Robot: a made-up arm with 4 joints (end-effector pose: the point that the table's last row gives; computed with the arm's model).
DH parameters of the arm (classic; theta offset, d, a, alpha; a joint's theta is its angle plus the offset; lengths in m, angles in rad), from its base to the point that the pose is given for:
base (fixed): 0 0 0 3.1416
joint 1: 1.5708 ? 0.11 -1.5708
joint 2: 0 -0.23 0.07 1.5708
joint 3: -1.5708 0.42 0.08 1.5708
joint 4: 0 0.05 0.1 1.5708
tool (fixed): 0 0.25 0 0
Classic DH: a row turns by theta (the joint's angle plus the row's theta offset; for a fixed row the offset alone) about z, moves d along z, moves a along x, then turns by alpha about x.
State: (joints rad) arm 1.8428 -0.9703 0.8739 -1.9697
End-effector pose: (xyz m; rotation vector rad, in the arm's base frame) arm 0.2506 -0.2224 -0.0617 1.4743 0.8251 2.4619
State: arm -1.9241 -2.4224 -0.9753 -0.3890
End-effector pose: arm -0.0545 0.2274 0.2182 2.5782 1.1989 0.5299
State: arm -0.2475 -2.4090 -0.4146 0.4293
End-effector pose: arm 0.4518 0.0960 0.3221 2.2932 -0.0103 0.8089
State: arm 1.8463 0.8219 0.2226 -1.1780
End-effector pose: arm -0.3026 -0.0507 -0.0706 -1.5769 -0.0455 -1.1892
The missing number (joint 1, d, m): -0.09
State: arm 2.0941 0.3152 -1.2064 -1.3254
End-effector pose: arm -0.3820 0.0657 -0.1031 -0.5387 -0.9127 -0.7338
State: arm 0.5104 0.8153 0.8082 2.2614
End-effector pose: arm 0.0086 -0.8250 -0.2242 0.8800 1.6260 -1.5303
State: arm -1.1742 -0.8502 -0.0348 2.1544
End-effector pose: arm -0.1574 0.5664 -0.3420 -0.8329 2.1879 1.5753
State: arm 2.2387 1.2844 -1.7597 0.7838
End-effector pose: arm -0.3428 0.1183 -0.2308 0.7282 1.9272 -0.1938
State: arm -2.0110 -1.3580 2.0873 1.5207
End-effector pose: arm -0.3215 -0.0319 -0.3942 -0.5343 2.6571 -0.6240
